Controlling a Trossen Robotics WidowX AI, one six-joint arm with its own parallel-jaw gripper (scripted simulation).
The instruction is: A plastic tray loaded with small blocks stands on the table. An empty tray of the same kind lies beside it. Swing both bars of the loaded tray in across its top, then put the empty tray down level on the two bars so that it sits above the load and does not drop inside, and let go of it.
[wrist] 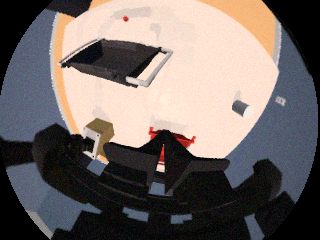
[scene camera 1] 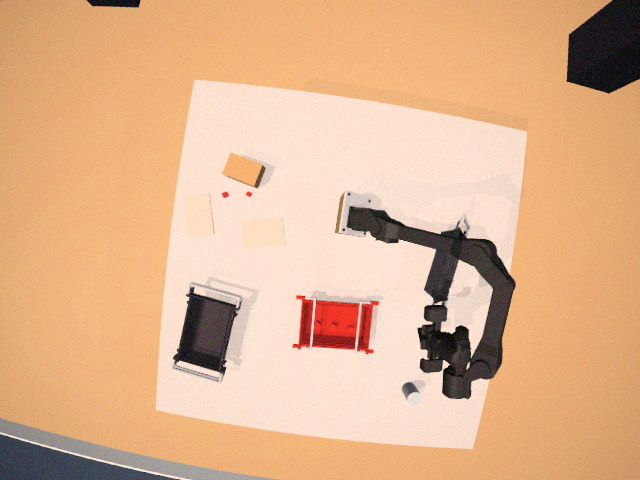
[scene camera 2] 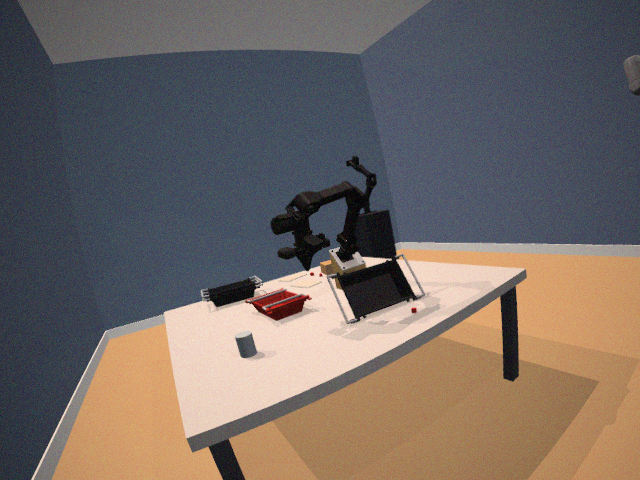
Scene:
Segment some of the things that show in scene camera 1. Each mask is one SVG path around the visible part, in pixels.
My gripper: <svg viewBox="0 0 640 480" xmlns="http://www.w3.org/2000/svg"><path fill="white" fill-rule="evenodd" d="M426 305L423 317L425 321L430 321L432 324L423 324L422 327L417 327L420 349L428 351L427 359L420 359L420 368L424 373L441 372L443 369L443 359L439 355L441 345L450 339L469 339L469 329L459 325L452 334L441 331L442 322L447 321L448 308L443 305Z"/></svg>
A black tray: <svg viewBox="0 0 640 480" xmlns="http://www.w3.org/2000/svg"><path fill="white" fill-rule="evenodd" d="M435 250L424 291L430 297L433 297L432 305L437 305L438 302L442 301L441 305L446 306L449 288L452 286L459 259L446 252ZM465 216L462 216L460 222L458 221L454 230L443 231L441 234L456 238L467 238L470 227ZM463 222L468 227L467 231L464 231L464 233L461 231L460 228Z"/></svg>

